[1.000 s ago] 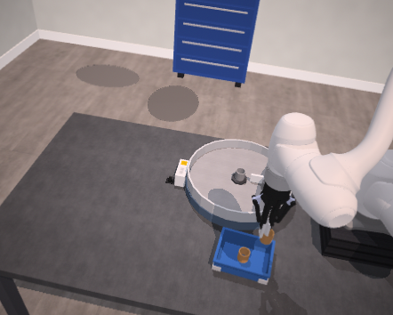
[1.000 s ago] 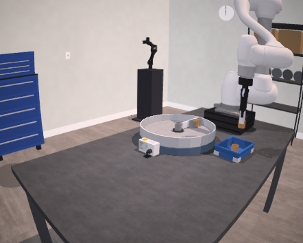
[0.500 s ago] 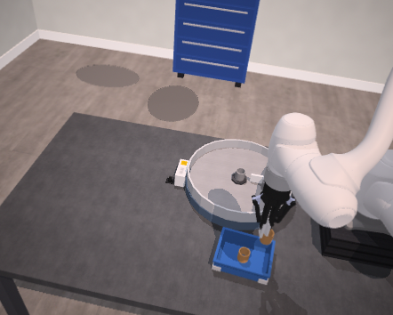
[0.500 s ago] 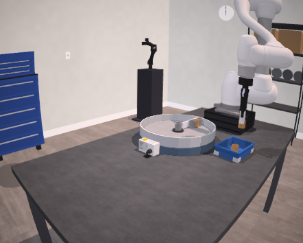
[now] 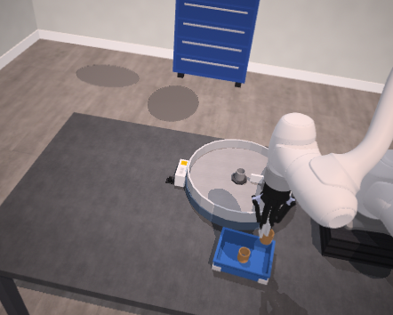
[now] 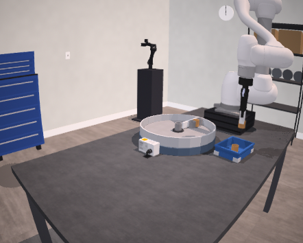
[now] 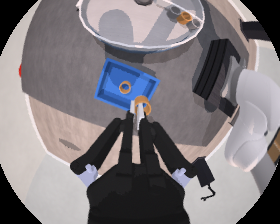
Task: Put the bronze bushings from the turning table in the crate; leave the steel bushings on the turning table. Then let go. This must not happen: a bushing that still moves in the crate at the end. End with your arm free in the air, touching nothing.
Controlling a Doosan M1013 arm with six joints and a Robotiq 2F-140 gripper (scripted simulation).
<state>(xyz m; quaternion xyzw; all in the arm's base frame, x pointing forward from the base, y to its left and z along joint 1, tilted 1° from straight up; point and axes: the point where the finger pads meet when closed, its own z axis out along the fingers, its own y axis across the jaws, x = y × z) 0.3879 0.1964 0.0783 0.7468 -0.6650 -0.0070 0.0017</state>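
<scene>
Right now the blue crate is 4 cm ahead of my hand, 1 cm to the right of it and 16 cm below it. Round my hand: round turning table: 7 cm ahead, 34 cm to the right, 13 cm below.
</scene>
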